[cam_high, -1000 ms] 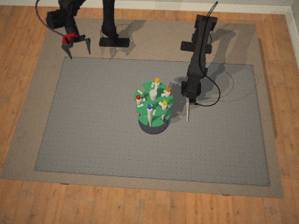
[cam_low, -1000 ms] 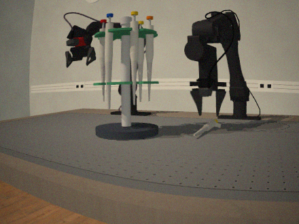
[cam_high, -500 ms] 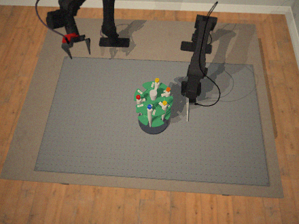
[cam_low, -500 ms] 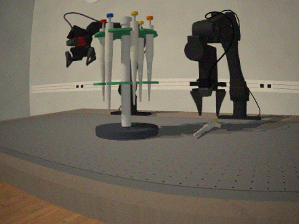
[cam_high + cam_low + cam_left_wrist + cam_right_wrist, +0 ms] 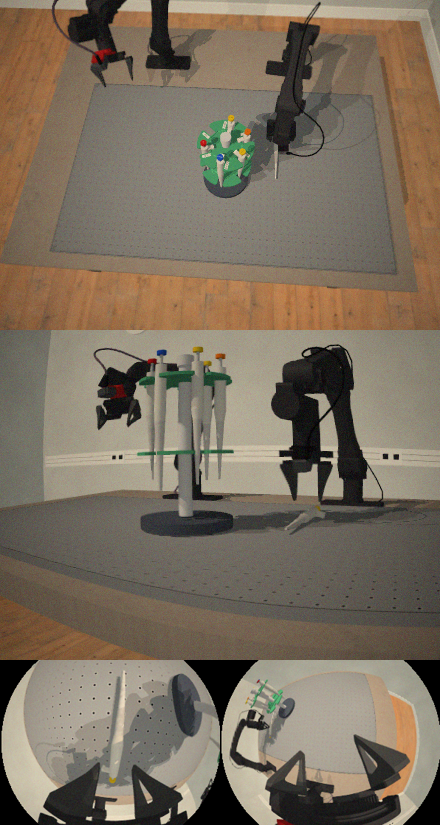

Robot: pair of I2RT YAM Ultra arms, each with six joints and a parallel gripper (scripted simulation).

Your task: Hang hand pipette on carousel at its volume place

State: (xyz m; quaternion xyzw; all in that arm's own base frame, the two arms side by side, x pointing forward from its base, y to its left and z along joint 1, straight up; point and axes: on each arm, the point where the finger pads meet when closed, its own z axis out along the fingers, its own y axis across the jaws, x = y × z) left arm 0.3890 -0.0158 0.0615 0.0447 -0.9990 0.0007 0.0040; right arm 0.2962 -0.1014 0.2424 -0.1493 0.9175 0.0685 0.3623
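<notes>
My left gripper is now 2 cm short of the pipette, 1 cm to the right of it and 4 cm above it.
</notes>
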